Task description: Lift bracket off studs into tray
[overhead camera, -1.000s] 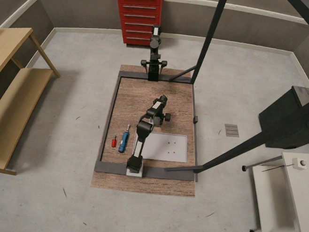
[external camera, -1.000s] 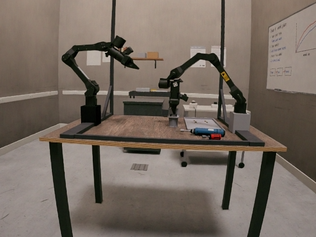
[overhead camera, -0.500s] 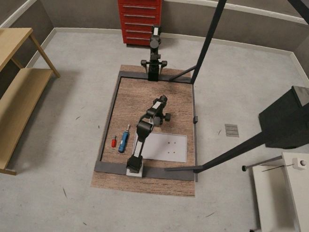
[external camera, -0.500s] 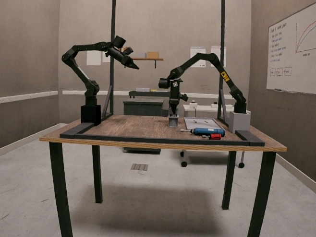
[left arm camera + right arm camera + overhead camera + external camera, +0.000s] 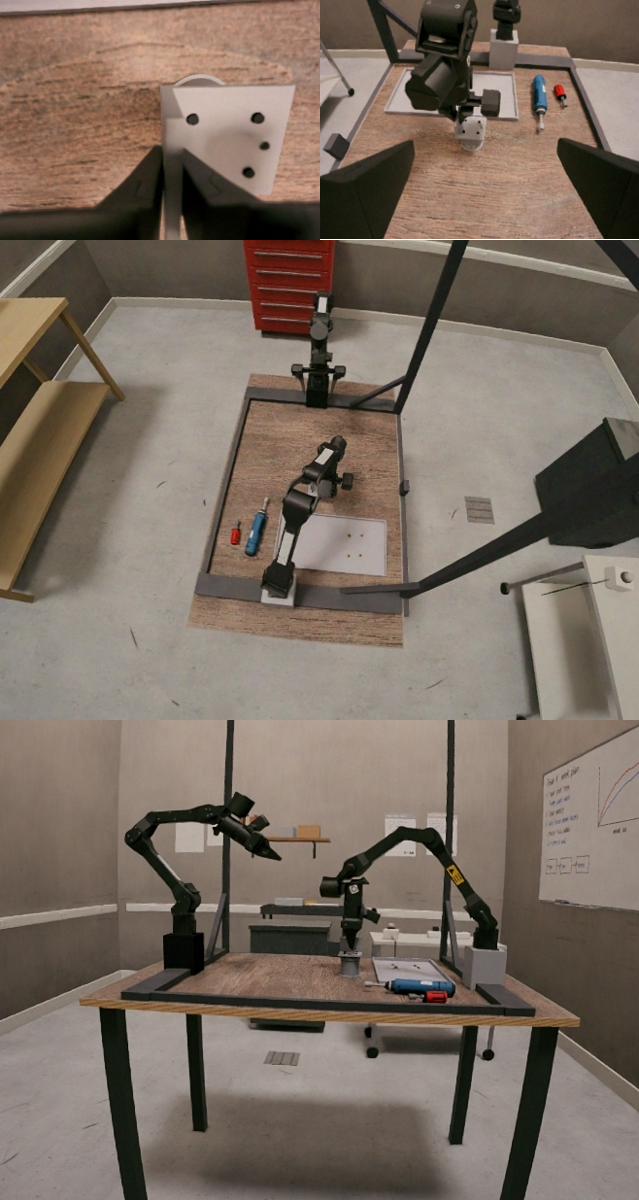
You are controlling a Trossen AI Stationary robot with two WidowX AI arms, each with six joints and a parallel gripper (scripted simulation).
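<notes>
My left gripper is now 5 cm past the tray, 19 cm to the right of it and 11 cm above it. The rest, counted from my left hand: grey joint module 3 cm ahead, 8 cm below; then yellow nut 12 cm behind, 23 cm to the left, 11 cm below; then light grey L-shaped bracket 3 cm ahead, 4 cm below.
</notes>
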